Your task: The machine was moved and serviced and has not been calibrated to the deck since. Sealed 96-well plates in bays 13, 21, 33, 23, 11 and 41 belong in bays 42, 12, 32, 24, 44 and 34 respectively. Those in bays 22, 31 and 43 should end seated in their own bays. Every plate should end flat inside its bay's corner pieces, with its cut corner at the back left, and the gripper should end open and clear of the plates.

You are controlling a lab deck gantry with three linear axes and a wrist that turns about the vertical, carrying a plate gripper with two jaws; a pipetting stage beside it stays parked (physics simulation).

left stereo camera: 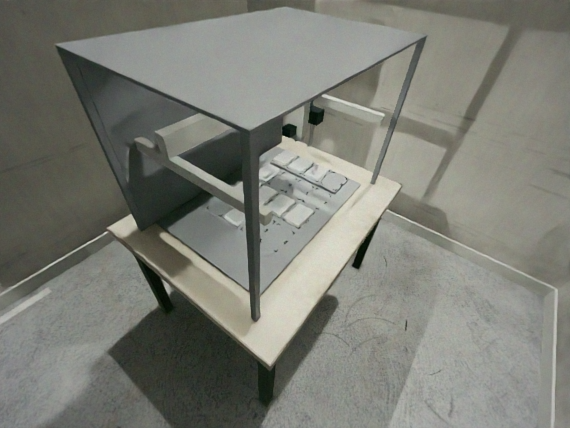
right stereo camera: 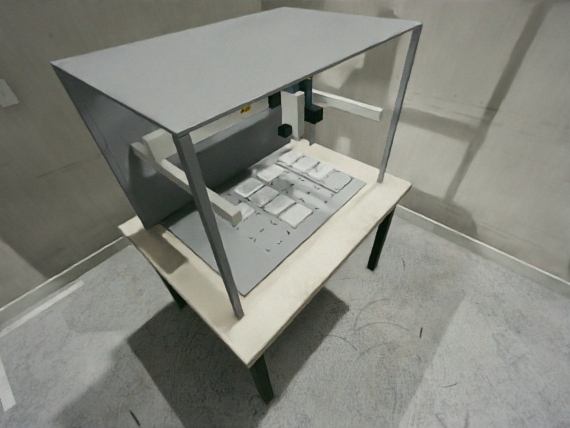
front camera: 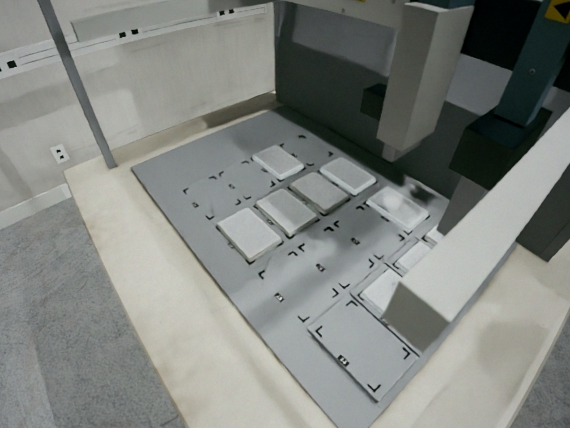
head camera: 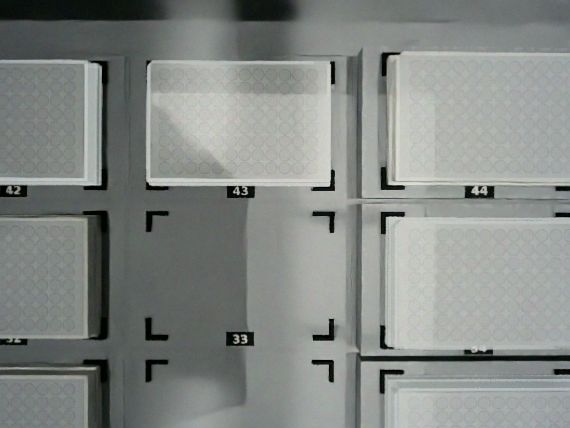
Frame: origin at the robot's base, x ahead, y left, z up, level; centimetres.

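Seen in the pictures: gripper, fingertip midpoint: (left stereo camera: 303,142) (right stereo camera: 305,142) (front camera: 458,222); robot's base at its link origin: (left stereo camera: 276,251) (right stereo camera: 268,251) (front camera: 183,191).
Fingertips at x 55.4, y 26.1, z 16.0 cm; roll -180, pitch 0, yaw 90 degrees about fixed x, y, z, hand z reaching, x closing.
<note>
Offsets run from my fingertips to a thing's top centre. "*": to the spot under its first point.
In the head view, plates lie in bay 42 @[* dy +10.7, dx -29.5, dz -14.6 cm] (head camera: 40,120), bay 43 @[* dy +10.8, dx -15.9, dz -14.6 cm] (head camera: 240,120), bay 44 @[* dy +10.5, dx -0.5, dz -13.1 cm] (head camera: 480,120), bay 32 @[* dy -0.1, dx -29.4, dz -14.6 cm] (head camera: 40,280) and bay 34 @[* dy +0.0, dx -0.4, dz -13.1 cm] (head camera: 480,285); parts of the plates in bay 22 @[* dy -8.7, dx -29.4, dz -14.6 cm] (head camera: 40,405) and bay 24 @[* dy -8.0, dx -0.3, dz -13.1 cm] (head camera: 480,410) show. In the front view, plates also lie in bay 12 @[* dy -21.7, dx -31.6, dz -14.6 cm] (front camera: 249,233) and bay 31 @[* dy -0.4, dx -48.0, dz -14.6 cm] (front camera: 278,161). All look flat inside their corner pieces. Cut corners are too small to judge. My gripper (front camera: 465,207) (left stereo camera: 311,135) (right stereo camera: 313,134) looks open, holds no plate and hangs high at the back right; its far jaw is hidden behind the rail.
Bays 11 @[* dy -26.1, dx -48.5, dz -16.0 cm] (front camera: 195,205), 21 (front camera: 231,186), 41, 13 (front camera: 279,297), 23, 33 (head camera: 240,280) and 14 @[* dy -20.4, dx +0.7, dz -14.6 cm] (front camera: 367,340) hold no plate. The column-four bays sit on raised panels. A pale gantry rail (front camera: 480,240) crosses the right side. The pale stage column (front camera: 415,80) hangs left of the gripper.
</note>
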